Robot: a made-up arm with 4 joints.
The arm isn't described. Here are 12 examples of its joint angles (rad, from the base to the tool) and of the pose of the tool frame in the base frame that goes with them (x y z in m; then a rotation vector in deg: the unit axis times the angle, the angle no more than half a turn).
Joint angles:
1: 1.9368 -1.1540 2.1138 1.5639
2: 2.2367 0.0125 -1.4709 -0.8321
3: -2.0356 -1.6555 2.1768 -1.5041
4: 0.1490 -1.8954 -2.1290 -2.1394
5: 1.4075 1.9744 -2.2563 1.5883
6: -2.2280 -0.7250 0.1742 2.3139
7: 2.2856 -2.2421 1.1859 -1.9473
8: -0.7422 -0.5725 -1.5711 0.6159
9: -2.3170 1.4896 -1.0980 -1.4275
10: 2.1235 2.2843 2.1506 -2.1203
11: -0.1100 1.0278 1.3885 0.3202
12: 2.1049 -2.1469 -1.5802 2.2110
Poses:
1: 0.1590 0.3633 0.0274 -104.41 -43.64 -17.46
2: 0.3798 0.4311 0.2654 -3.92 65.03 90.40
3: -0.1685 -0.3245 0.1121 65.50 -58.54 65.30
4: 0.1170 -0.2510 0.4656 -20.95 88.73 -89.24
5: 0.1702 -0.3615 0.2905 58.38 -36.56 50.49
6: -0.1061 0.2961 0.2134 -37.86 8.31 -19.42
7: 0.1344 -0.3169 0.0000 79.08 85.94 -91.88
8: -0.2247 0.5207 0.2912 -84.56 -31.33 -35.04
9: -0.3025 0.3879 0.1031 -16.05 -115.77 -112.99
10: 0.1122 0.1439 -0.2067 -89.73 -128.18 -13.63
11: -0.2876 -0.2489 0.4900 79.81 -30.98 -31.95
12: 0.2694 0.3014 0.2098 -55.53 93.55 89.70
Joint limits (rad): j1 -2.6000..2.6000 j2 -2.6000..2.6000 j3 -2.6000..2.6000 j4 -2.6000..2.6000
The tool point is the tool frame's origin. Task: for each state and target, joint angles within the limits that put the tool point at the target. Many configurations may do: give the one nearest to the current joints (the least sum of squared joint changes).
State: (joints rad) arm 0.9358 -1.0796 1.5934 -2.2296
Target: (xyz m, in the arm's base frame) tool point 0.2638 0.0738 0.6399
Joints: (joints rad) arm 1.2937 -0.8158 2.1652 -2.6000
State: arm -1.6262 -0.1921 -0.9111 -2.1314
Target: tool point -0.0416 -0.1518 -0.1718
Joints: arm -2.0031 -0.6945 -0.9597 -1.9699
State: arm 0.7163 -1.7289 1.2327 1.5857
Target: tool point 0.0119 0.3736 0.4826
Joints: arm 0.6124 -1.6092 1.1845 1.8257
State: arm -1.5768 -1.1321 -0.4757 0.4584
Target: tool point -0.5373 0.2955 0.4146
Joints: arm -1.2029 -0.8970 -0.0974 0.7099
